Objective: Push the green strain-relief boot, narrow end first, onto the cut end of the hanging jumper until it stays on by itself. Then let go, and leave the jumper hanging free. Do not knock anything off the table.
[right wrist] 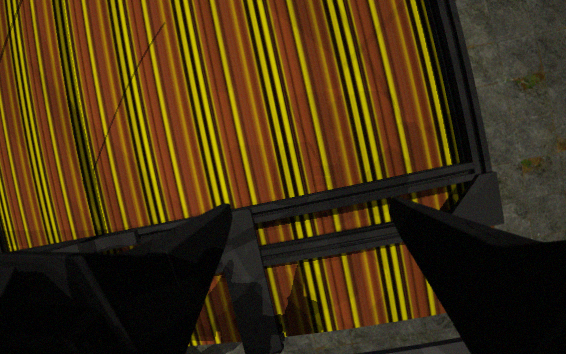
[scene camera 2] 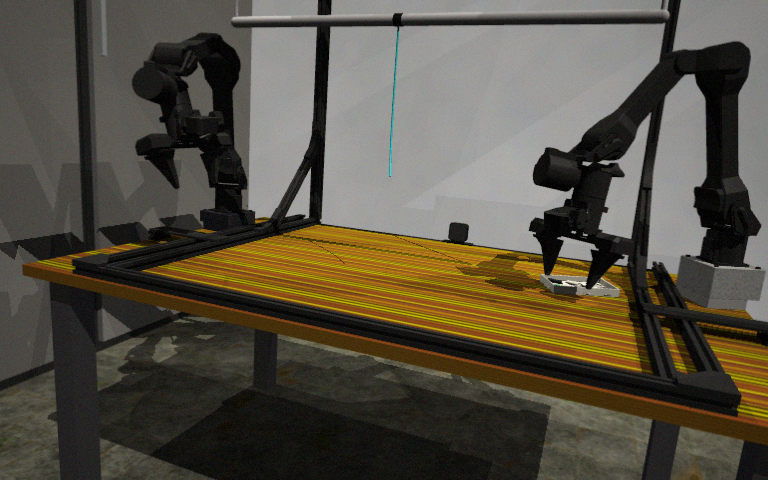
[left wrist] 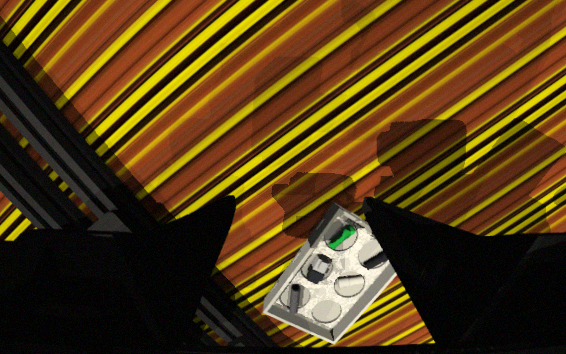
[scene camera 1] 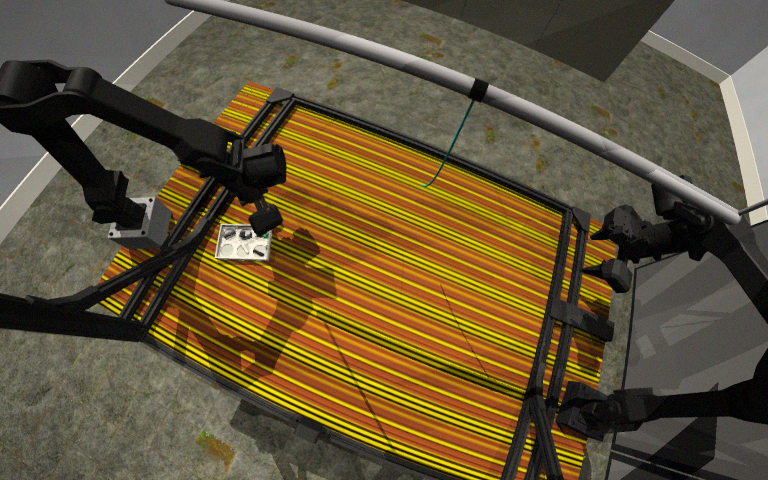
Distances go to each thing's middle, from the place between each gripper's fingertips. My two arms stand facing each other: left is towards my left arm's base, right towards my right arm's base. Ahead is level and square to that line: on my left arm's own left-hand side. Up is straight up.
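Scene:
My left hand: 20 mm to the right of the grey parts tray [scene camera 1: 229, 248], 90 mm past it, 30 mm above it.
Relative to my right hand, the tray is 730 mm to the left, 230 mm behind and 140 mm below.

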